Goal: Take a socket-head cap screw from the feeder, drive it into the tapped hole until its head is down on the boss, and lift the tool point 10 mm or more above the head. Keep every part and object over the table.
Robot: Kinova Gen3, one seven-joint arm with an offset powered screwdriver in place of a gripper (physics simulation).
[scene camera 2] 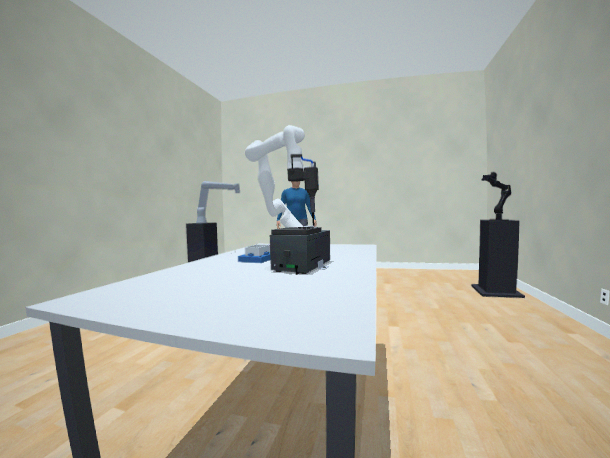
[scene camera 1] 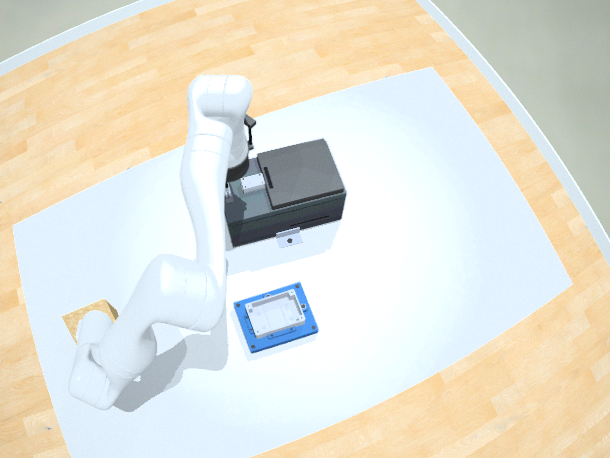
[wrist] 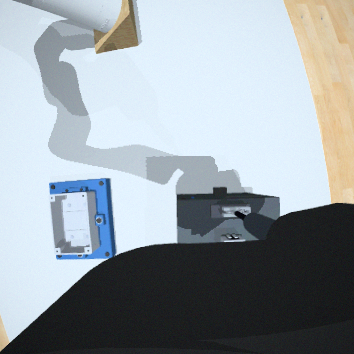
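Note:
The dark feeder (scene camera 1: 310, 175) (scene camera 2: 290, 247) (wrist: 270, 204) stands on the table, with small light metal parts on its top. My screwdriver tool (scene camera 2: 314, 224) (wrist: 238, 214) points down with its tip just above the feeder's top, over a light metal block (wrist: 227, 210) in the wrist view. The arm hides the tip in scene camera 1. No screw can be made out at the tip. A light grey open housing (scene camera 1: 280, 330) (scene camera 2: 256, 249) (wrist: 90, 220) with corner bosses sits on a blue fixture plate (scene camera 1: 250, 345) (scene camera 2: 251, 259) (wrist: 108, 200), apart from the tool. The tapped hole cannot be singled out.
A small bracket (scene camera 1: 283, 244) lies against the feeder's side. A wooden block (scene camera 1: 106, 306) (wrist: 122, 42) is at the arm's base. Beyond the table stand a person in blue (scene camera 2: 295, 200), a grey arm (scene camera 2: 202, 200) and a black arm (scene camera 2: 501, 200) on pedestals.

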